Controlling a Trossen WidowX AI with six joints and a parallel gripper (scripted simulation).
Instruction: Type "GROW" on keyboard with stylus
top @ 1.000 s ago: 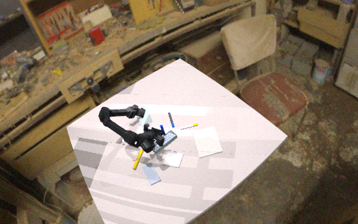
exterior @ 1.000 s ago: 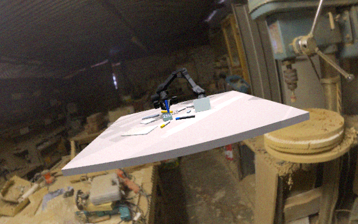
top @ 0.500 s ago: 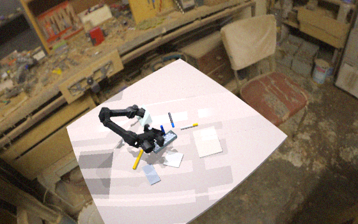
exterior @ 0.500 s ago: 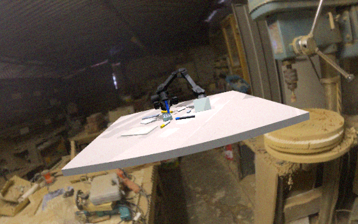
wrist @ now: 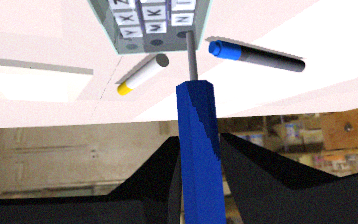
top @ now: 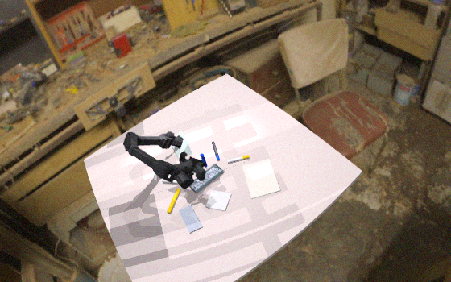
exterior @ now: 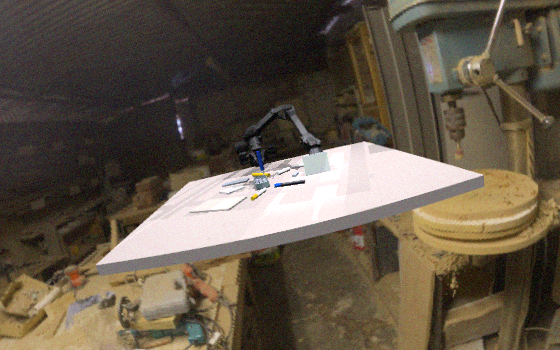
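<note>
Right now my gripper tip is 25 cm to the left of the yellow marker and 9 cm above it. Round my gripper tip: blue stylus 1 cm below; blue-capped pen 7 cm behind, 12 cm to the left, 9 cm below; yellow-capped pen 6 cm ahead, 18 cm to the left, 9 cm below.
</note>
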